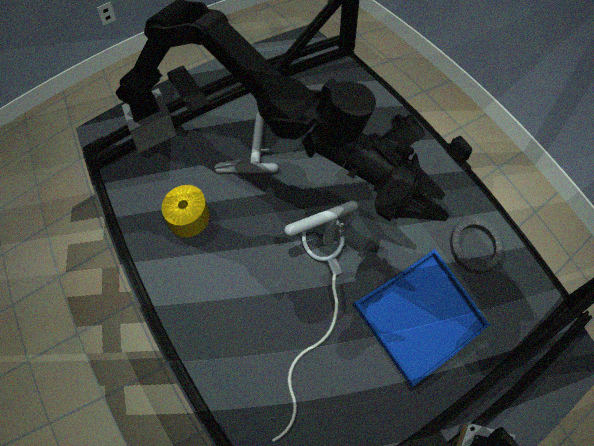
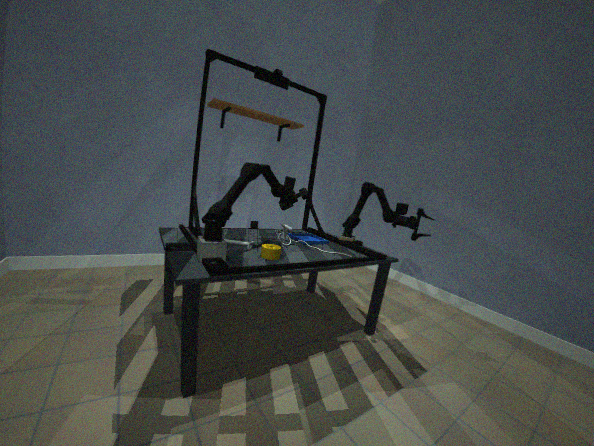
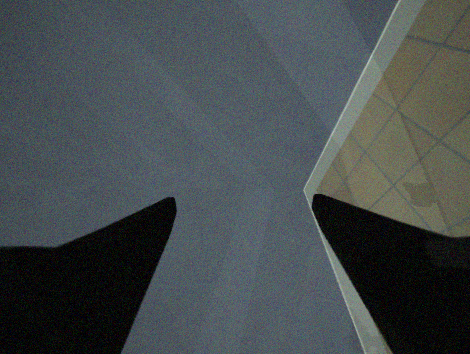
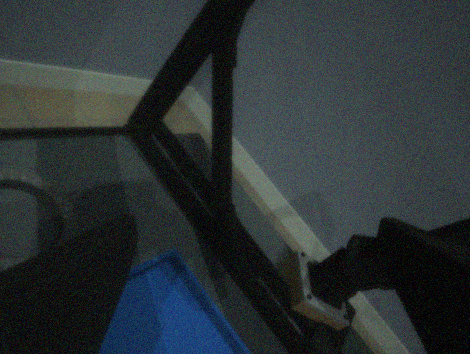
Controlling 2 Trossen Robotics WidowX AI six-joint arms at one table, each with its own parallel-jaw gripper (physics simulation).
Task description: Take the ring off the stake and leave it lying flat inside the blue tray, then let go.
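Seen in the pictures: left gripper, between the fingertips: [image 2: 433, 227] [image 3: 244, 202]; right gripper, between the fingertips: [image 1: 445, 206] [image 2: 298, 201] [image 4: 259, 229]; left arm's base, origin of its link: [image 2: 347, 236] [image 4: 323, 285]; right arm's base, origin of its link: [image 1: 144, 108] [image 2: 212, 239].
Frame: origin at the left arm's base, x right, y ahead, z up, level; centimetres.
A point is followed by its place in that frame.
Note:
A thin white ring [image 1: 323, 251] lies round the foot of a short grey stake [image 1: 329, 234] {y 40.9, x 29.8, z 0.4 cm} that has a white crossbar [image 1: 320, 219] {y 42.5, x 28.7, z 6.6 cm} on top, in the middle of the table. A white cord [image 1: 326, 327] {y 34.9, x 14.8, z -4.2 cm} runs from the ring towards the front edge. The blue tray [image 1: 423, 319] {y 19.0, x 22.1, z -4.1 cm} [image 2: 307, 237] {y 13.6, x 24.6, z -4.0 cm} [image 4: 163, 309] {y 12.9, x 23.6, z -4.0 cm} stands empty to the right of it. My right gripper [image 1: 443, 205] {y 24.4, x 30.6, z 19.5 cm} [image 2: 304, 193] {y 24.4, x 30.6, z 19.5 cm} is open and empty, hanging above the table between the stake and the tray's far side. My left gripper [image 2: 428, 226] {y 21.5, x -49.1, z 18.1 cm} [image 3: 244, 202] {y 21.5, x -49.1, z 18.1 cm} is open and empty, out past the table's edge, facing the wall.
A yellow spool [image 1: 185, 210] {y 67.7, x 24.3, z 0.3 cm} [image 2: 270, 251] {y 73.1, x 23.6, z -0.7 cm} stands at the left. A white T-shaped stand [image 1: 255, 152] {y 62.1, x 43.6, z -2.6 cm} is at the back. A dark grey ring [image 1: 474, 245] lies flat at the right edge, behind the tray. A black frame [image 2: 202, 146] {y 56.3, x 84.9, z 44.4 cm} rises over the table.

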